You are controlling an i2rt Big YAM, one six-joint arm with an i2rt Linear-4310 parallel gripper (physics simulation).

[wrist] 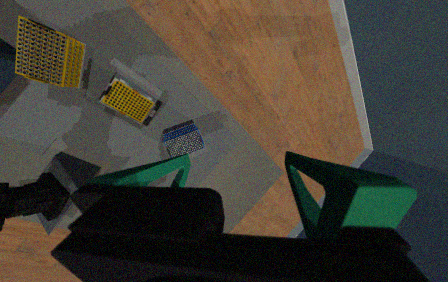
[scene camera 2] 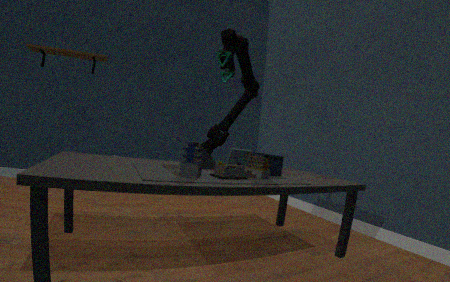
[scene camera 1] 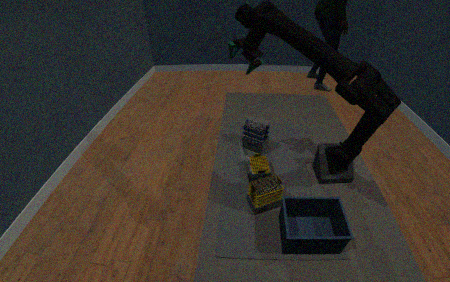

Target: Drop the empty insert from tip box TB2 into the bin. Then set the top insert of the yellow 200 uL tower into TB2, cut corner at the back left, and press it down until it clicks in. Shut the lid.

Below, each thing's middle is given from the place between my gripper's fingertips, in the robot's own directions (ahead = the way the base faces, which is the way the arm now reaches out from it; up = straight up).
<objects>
Now: hand 350 mm above the clear lid (wrist: 129, 77), 150 mm to the right of it and 10 mm past it. The rest, counted from my hand: blue insert tower (scene camera 1: 255, 132): 380 mm below, 100 mm behind, 50 mm to the right; then blue bin (scene camera 1: 308, 225): 490 mm to the left, 400 mm below, 200 mm behind.
</objects>
